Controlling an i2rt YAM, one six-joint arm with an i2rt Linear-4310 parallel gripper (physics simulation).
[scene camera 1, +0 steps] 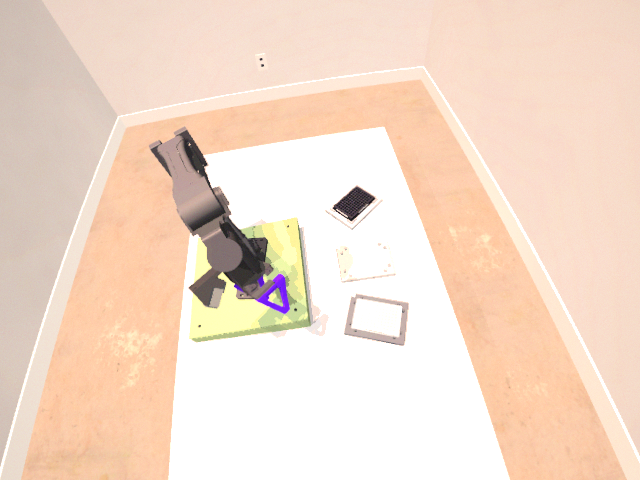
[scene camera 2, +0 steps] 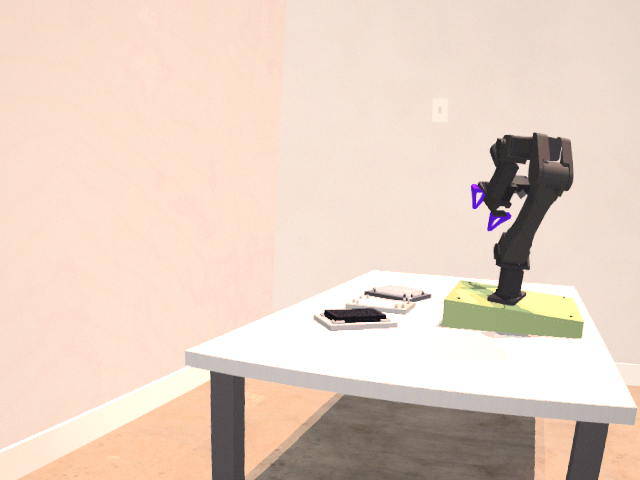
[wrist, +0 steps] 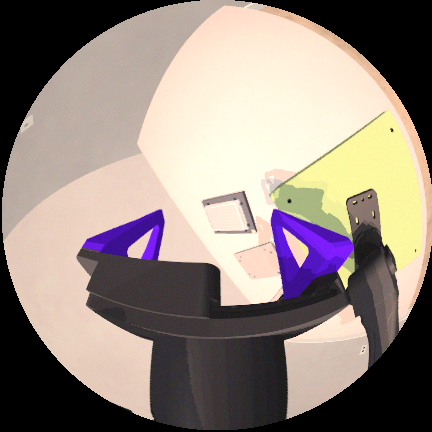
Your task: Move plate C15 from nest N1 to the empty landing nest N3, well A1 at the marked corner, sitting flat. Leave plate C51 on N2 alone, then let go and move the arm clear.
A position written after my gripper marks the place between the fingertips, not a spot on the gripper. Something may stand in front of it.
My gripper [scene camera 1: 276, 305] is open, with nothing in its grasp. Also in view: a black plate [scene camera 1: 357, 200] and a clear well plate [scene camera 1: 371, 316].
The black plate also shows in scene camera 2 [scene camera 2: 359, 315]. The clear well plate also shows in the wrist view [wrist: 228, 215]. My gripper also shows in scene camera 2 [scene camera 2: 481, 219] and in the wrist view [wrist: 217, 214].
